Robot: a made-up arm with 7 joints. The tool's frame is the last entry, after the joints. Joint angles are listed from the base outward. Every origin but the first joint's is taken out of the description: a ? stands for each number. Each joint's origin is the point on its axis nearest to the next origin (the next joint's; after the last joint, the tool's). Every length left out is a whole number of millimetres.
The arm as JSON. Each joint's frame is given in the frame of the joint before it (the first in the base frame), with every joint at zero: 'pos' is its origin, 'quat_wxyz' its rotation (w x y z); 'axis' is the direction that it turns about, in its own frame. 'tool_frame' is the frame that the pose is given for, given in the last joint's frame.
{
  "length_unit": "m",
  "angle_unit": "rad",
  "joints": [
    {
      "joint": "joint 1",
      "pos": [
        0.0,
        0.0,
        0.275
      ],
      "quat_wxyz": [
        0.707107,
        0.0,
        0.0,
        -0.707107
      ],
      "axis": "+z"
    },
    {
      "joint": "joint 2",
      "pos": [
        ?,
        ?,
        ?
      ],
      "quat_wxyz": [
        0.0,
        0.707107,
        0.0,
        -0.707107
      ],
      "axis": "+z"
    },
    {
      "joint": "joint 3",
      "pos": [
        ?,
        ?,
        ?
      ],
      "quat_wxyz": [
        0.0,
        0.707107,
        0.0,
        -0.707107
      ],
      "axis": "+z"
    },
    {
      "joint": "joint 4",
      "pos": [
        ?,
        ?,
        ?
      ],
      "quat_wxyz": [
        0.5,
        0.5,
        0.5,
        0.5
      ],
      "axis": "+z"
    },
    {
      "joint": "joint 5",
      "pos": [
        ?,
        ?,
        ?
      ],
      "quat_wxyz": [
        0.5,
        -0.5,
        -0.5,
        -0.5
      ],
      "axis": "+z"
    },
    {
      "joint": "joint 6",
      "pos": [
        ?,
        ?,
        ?
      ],
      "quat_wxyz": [
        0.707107,
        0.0,
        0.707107,
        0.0
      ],
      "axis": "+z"
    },
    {
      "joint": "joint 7",
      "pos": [
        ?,
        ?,
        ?
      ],
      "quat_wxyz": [
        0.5,
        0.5,
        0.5,
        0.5
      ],
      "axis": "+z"
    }
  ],
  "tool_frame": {
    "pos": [
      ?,
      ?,
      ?
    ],
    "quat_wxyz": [
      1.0,
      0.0,
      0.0,
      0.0
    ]
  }
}
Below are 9 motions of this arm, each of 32 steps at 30 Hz.
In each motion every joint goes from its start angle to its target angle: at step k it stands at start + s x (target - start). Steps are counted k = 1, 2, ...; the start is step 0. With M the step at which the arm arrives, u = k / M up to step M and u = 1 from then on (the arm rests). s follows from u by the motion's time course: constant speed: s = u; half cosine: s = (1 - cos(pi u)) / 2; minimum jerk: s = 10 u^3 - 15 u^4 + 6 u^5.
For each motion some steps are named. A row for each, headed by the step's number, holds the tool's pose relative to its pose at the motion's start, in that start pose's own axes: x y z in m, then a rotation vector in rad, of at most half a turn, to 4 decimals.
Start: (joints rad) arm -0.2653 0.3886 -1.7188 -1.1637 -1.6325 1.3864 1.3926
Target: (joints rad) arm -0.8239 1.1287 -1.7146 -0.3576 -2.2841 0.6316 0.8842
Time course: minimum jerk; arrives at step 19
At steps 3, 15, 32:
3: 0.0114 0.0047 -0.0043 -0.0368 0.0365 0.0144
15: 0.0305 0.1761 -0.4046 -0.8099 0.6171 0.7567
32: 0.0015 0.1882 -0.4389 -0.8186 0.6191 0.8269

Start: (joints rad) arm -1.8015 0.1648 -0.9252 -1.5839 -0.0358 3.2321 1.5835
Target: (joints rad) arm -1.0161 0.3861 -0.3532 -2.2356 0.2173 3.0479 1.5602
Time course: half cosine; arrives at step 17
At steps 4, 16, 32:
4: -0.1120 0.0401 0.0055 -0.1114 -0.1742 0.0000
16: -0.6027 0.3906 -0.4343 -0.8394 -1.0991 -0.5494
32: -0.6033 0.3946 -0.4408 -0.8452 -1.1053 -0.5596

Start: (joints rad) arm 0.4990 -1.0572 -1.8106 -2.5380 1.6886 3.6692 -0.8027
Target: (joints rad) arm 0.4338 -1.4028 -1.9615 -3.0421 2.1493 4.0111 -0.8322
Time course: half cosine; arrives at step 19
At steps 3, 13, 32:
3: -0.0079 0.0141 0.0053 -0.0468 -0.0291 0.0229
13: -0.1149 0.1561 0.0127 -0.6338 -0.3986 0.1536
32: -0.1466 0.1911 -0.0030 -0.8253 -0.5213 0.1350

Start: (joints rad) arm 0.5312 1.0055 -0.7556 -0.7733 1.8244 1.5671 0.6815
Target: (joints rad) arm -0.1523 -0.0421 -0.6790 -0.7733 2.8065 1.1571 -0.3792
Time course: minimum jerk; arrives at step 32
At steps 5, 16, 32:
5: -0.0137 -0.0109 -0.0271 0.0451 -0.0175 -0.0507
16: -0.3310 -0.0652 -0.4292 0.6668 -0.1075 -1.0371
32: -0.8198 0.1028 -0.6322 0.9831 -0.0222 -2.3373

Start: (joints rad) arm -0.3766 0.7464 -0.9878 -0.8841 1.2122 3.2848 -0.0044
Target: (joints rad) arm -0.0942 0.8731 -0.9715 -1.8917 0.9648 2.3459 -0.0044
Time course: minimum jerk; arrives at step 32
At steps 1, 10, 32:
1: -0.0001 0.0001 0.0000 -0.0002 -0.0005 -0.0001
10: -0.0689 0.0453 0.0220 -0.1284 -0.2812 -0.0616
32: -0.3657 0.3092 -0.1027 -0.8439 -1.5351 -0.1869

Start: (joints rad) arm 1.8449 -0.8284 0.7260 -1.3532 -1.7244 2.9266 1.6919
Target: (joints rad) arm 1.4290 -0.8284 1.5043 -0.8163 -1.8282 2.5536 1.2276
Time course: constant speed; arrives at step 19
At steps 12, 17, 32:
12: 0.0528 -0.2095 -0.0567 0.0521 0.2381 -0.2610
17: 0.0696 -0.2711 -0.0864 0.0416 0.3013 -0.3086
32: 0.0763 -0.2904 -0.0974 0.0318 0.3178 -0.3194

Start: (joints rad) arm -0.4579 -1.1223 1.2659 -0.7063 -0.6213 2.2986 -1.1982
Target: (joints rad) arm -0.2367 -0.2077 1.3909 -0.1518 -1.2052 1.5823 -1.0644
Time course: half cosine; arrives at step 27
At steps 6, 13, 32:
6: -0.0854 0.0049 0.0262 0.0612 -0.0669 0.0967
13: -0.3483 -0.0510 0.1116 0.2969 -0.2758 0.4121
32: -0.6726 -0.3383 0.2285 0.8174 -0.5884 0.9040

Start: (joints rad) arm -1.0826 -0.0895 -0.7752 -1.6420 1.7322 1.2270 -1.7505
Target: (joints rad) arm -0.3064 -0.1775 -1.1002 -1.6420 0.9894 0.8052 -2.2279
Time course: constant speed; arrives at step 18
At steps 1, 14, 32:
1: -0.0034 0.0025 0.0149 0.0541 -0.0236 -0.0110
14: -0.0598 -0.0018 0.1931 0.7940 -0.1843 -0.1292
32: -0.0808 -0.0142 0.2401 1.0254 -0.1846 -0.1454

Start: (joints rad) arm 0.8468 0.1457 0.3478 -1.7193 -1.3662 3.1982 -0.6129
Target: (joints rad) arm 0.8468 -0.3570 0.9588 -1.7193 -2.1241 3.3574 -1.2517
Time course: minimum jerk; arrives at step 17
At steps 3, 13, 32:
3: 0.0145 0.0121 -0.0118 -0.0296 0.0203 -0.0697
13: 0.3195 0.1090 -0.3039 -0.7142 0.1152 -1.6324
32: 0.3485 0.1024 -0.3333 -0.7847 0.0892 -1.7982

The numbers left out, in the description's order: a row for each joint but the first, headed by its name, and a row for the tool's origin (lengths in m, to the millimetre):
joint 2: 0.0 0.0 0.0
joint 3: -0.376 0.0 0.0
joint 4: 0.0 0.097 0.0
joint 5: -0.096 0.445 0.0
joint 6: 0.0 0.0 0.0
joint 7: 0.0 0.095 0.0
tool: 0.0 0.0 0.0

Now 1 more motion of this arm.
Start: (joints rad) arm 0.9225 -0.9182 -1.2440 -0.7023 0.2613 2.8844 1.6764
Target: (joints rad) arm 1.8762 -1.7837 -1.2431 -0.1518 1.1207 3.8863 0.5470
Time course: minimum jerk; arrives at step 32
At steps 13, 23, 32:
13: 0.2998 0.0268 -0.0302 0.3894 0.1575 0.2640
23: 0.6924 0.3384 -0.1856 0.5817 1.1768 0.4312
32: 0.7486 0.4344 -0.2546 0.4944 1.5057 0.4148

